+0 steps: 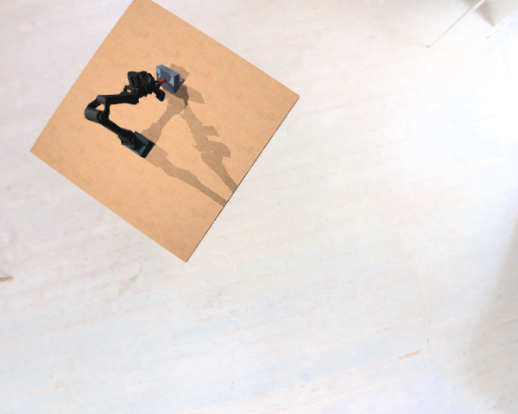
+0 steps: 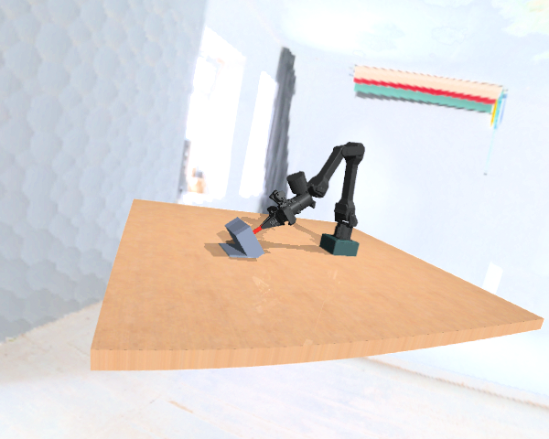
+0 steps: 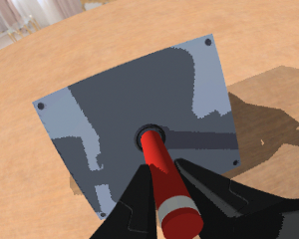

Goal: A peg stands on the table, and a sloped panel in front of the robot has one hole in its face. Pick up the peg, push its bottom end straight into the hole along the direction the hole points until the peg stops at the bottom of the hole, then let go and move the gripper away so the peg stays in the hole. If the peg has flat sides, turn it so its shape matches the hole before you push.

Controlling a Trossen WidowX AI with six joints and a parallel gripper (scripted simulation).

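My gripper tip is 50 mm short of the sloped panel, 10 mm to the right of it and 40 mm above it. Round my gripper tip: peg: 10 mm behind, 10 mm above; flat foot: 80 mm ahead, 10 mm to the left, 90 mm below.
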